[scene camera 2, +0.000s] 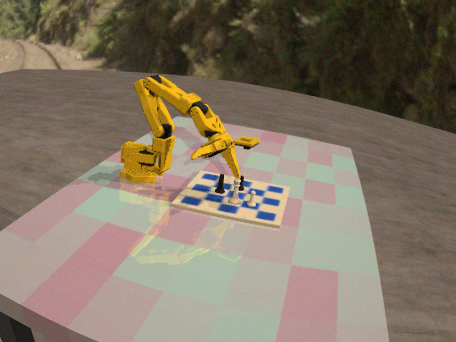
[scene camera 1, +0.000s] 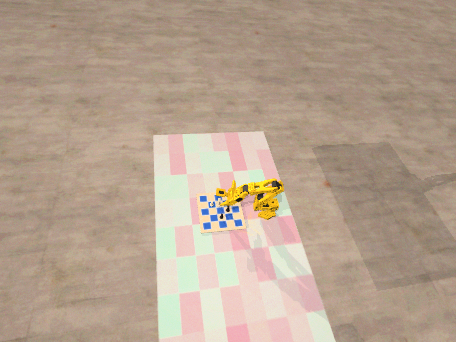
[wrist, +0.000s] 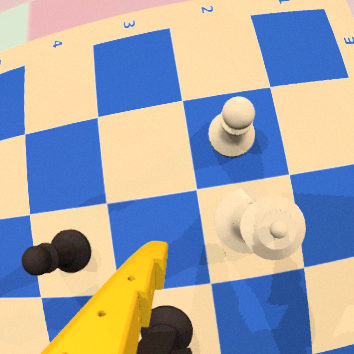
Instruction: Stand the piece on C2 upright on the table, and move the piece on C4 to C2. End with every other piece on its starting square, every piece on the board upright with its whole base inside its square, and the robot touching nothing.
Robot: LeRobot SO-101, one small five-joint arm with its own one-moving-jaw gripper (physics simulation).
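Frame: origin at the arm's base, x left, y down, z back, level; metres.
Where they show: end effector, tool point: (scene camera 2: 237,177) (scene camera 1: 221,204) (wrist: 165,259); arm's base, origin of the base link: (scene camera 2: 149,176) (scene camera 1: 261,210).
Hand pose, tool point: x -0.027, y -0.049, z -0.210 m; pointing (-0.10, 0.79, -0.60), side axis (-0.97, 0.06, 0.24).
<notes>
Things, the pixels of their top centre, and the offset from my tool point.
- tall white piece, middle of its top: (wrist: 280,229) (scene camera 2: 237,177) dy -0.010, dx -0.027, dz -0.004 m
- small black piece, middle of its top: (wrist: 27,262) (scene camera 2: 242,175) (scene camera 1: 222,214) dy +0.011, dx +0.048, dz -0.002 m
- small white pawn, middle of its top: (wrist: 239,107) (scene camera 2: 253,190) (scene camera 1: 212,201) dy +0.011, dx -0.027, dz -0.039 m
- tall black piece, middle of its top: (scene camera 2: 221,174) (scene camera 1: 228,205) dy +0.003, dx +0.011, dz +0.036 m
- cream board, middle of its top: (wrist: 156,242) (scene camera 2: 236,195) (scene camera 1: 220,210) dy +0.043, dx +0.010, dz +0.000 m
A tall white piece (scene camera 2: 235,194) (wrist: 272,227) stands upright on C2. A small black piece (scene camera 1: 221,216) (scene camera 2: 242,183) (wrist: 70,251) stands upright on C4. My gripper (scene camera 1: 227,193) (scene camera 2: 216,166) is fully open and empty. In the wrist view its notched fixed jaw (wrist: 131,300) shows, with the tip over C3, between the two pieces; the moving jaw is out of that picture. In scene camera 2 the fixed jaw's tip appears just behind the white piece's top. Whether it touches anything cannot be told.
A small white pawn (scene camera 1: 212,204) (scene camera 2: 252,199) (wrist: 232,127) stands on D2. A tall black piece (scene camera 1: 228,209) (scene camera 2: 220,184) (wrist: 172,325) stands on B3, partly hidden by the jaw in the wrist view. The blue and cream board (scene camera 1: 214,231) (scene camera 2: 230,217) lies on the pastel checked table.
</notes>
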